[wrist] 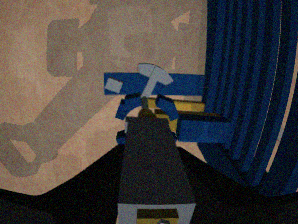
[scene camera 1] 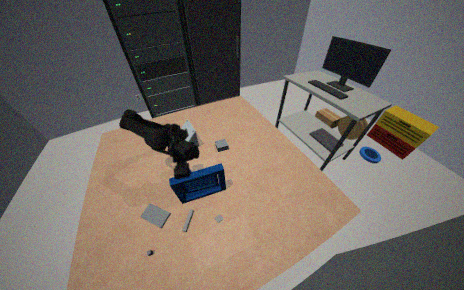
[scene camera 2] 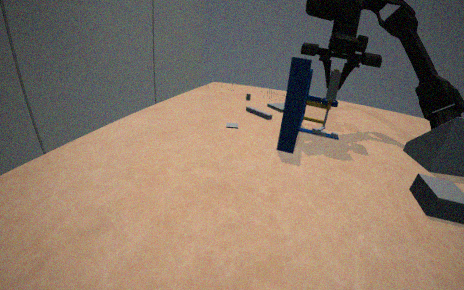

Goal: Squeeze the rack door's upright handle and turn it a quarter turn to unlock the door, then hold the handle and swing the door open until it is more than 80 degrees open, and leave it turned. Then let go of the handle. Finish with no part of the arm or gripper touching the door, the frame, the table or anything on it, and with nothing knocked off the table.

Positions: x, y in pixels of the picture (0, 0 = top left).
Labels:
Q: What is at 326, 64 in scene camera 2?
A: My gripper.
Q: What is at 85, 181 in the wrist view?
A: My gripper.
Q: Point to a blue rack door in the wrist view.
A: At 243, 49

